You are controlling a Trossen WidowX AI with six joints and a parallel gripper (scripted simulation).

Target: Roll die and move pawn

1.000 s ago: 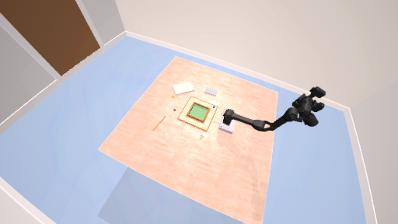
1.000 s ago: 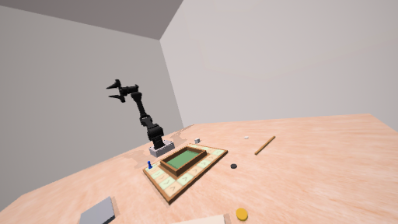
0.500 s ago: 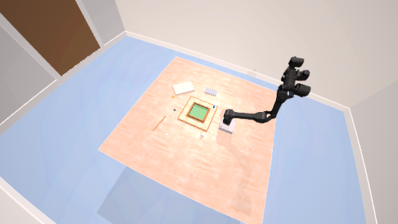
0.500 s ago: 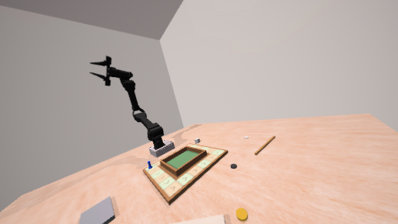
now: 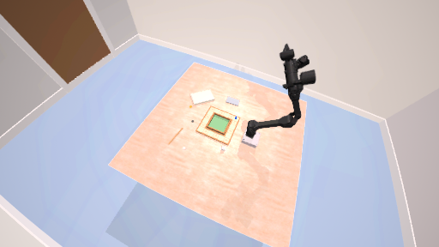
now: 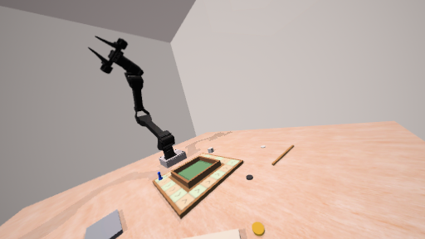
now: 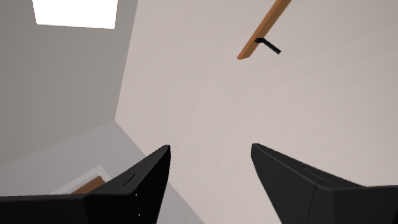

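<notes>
Now: gripper tip 7 cm short of the die, 39 cm to the right of it and 66 cm above it. Also, from my gripper tip: grey block 24 cm ahead, 7 cm to the right, 67 cm below; blue pawn 12 cm ahead, 10 cm to the left, 65 cm below; white pad 50 cm ahead, 6 cm to the left, 66 cm below.
</notes>
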